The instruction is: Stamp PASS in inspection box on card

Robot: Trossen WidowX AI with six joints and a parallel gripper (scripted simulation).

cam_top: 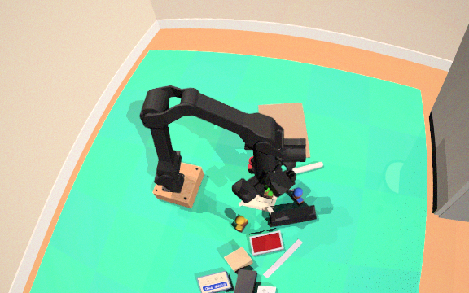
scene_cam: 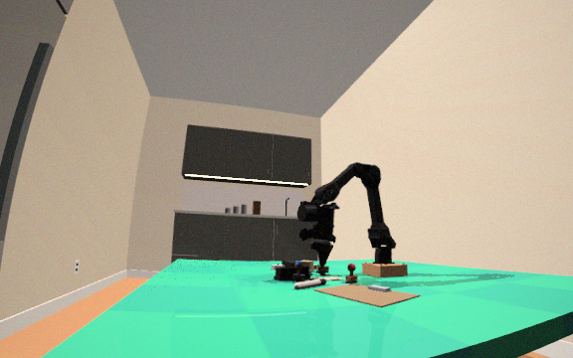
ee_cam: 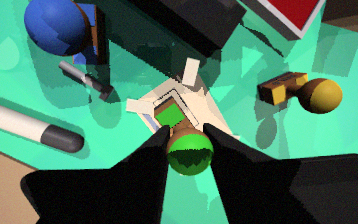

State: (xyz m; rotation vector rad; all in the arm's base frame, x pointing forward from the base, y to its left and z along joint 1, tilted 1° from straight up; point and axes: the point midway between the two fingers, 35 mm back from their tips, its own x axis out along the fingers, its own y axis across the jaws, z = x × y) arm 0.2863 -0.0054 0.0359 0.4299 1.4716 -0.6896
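Right now my gripper tip is 20 mm past the cream card and 50 mm above it. Round my gripper tip: blue-knobbed stamp: 90 mm ahead, 30 mm below; small tool: 70 mm ahead, 30 mm to the left, 40 mm below; green-knobbed stamp: 10 mm below.
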